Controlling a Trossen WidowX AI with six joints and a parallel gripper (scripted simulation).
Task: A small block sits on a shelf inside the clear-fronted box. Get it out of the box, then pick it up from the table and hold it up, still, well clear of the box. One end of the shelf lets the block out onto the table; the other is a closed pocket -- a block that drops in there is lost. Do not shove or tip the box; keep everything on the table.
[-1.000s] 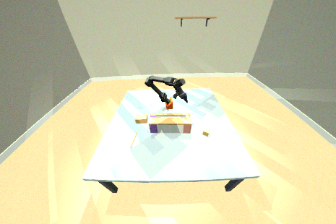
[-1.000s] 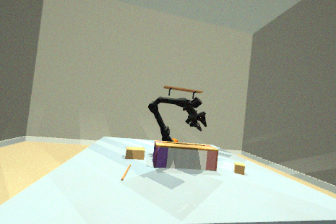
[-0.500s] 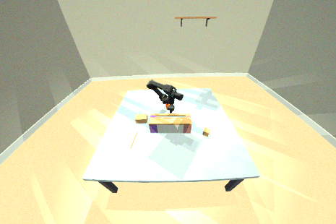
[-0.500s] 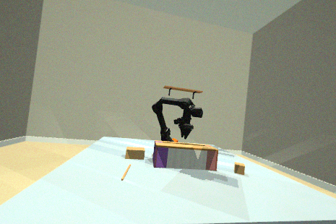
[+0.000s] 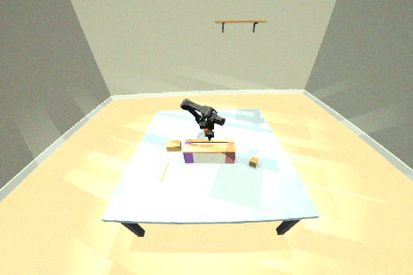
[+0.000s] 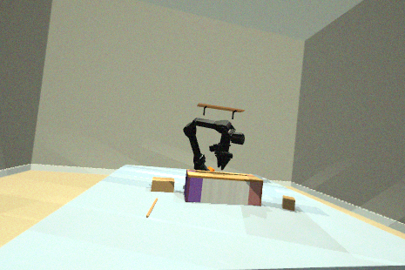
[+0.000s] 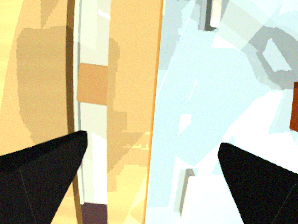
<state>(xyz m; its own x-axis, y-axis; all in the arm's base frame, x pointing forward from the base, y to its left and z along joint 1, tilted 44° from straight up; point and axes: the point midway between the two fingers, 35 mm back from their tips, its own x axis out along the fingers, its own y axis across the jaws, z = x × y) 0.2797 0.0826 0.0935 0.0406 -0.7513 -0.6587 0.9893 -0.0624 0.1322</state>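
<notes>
My gripper tip is 8 cm above the box, 3 cm short of it and 1 cm to the left of it. Also, from my gripper tip: tan block (6 cm below, 5 cm ahead, 3 cm to the right); thin yellow stick (36 cm to the right, 19 cm ahead, 14 cm below).
</notes>
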